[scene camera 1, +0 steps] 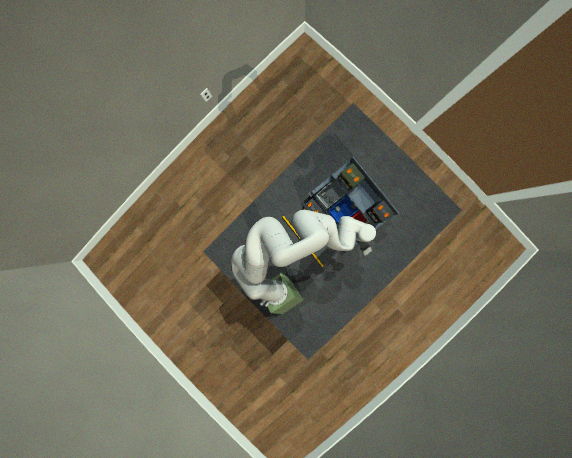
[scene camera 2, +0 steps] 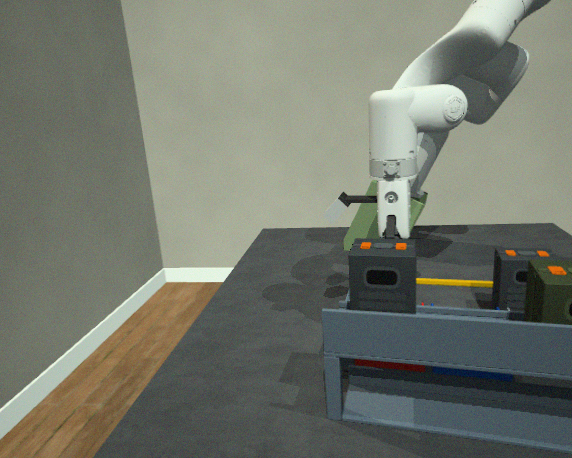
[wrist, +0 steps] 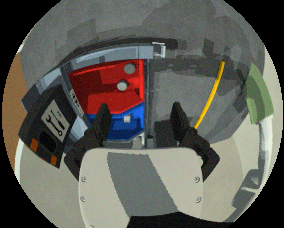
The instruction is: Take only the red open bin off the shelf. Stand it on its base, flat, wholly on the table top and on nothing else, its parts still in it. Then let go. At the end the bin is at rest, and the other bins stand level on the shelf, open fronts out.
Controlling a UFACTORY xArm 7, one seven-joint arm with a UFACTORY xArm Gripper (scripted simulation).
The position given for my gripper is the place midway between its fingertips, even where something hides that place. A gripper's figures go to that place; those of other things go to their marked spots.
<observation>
My gripper [wrist: 140,110] is 0.13 m from the lens. A red open bin [wrist: 92,86] is 0.27 m from the lens. A dark grey box [wrist: 45,130] is 0.16 m from the lens. The marked spots on the red open bin and the dark grey box are 0.18 m apart.
</observation>
